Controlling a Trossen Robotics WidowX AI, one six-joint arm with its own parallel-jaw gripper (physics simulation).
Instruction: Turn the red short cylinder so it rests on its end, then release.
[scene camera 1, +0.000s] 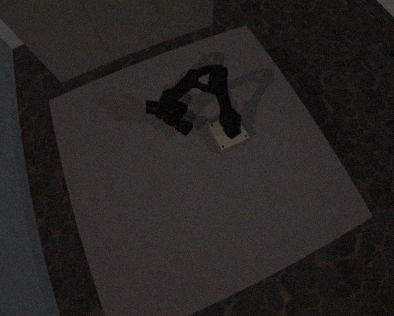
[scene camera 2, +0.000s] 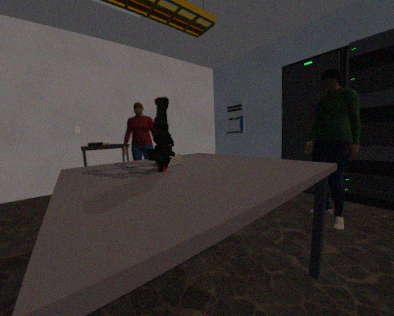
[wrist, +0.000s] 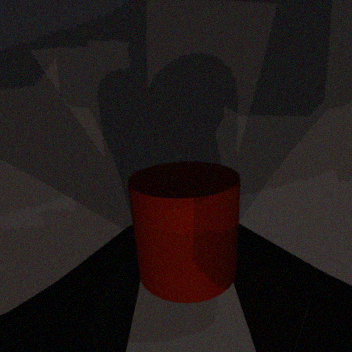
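Note:
The red short cylinder (scene camera 1: 174, 127) (scene camera 2: 162, 169) (wrist: 185, 240) is between the fingers of my gripper (scene camera 1: 177, 126) (scene camera 2: 162, 166) (wrist: 184, 235). In the wrist view its curved side faces the camera, and its dark flat end faces the top of the view. The black fingers meet it on the left and right, so my gripper is shut on it. In both scene views a small bit of red shows at the fingertips, low over the table. The fingers hide most of it there, and I cannot tell whether it touches the table.
The arm's pale base plate (scene camera 1: 222, 143) is on the grey table (scene camera 1: 200, 215) (scene camera 2: 200, 200), right of the gripper in scene camera 1. A person in red (scene camera 2: 140, 131) and one in green (scene camera 2: 336, 117) stand beyond the table. Arm shadows fall around the cylinder.

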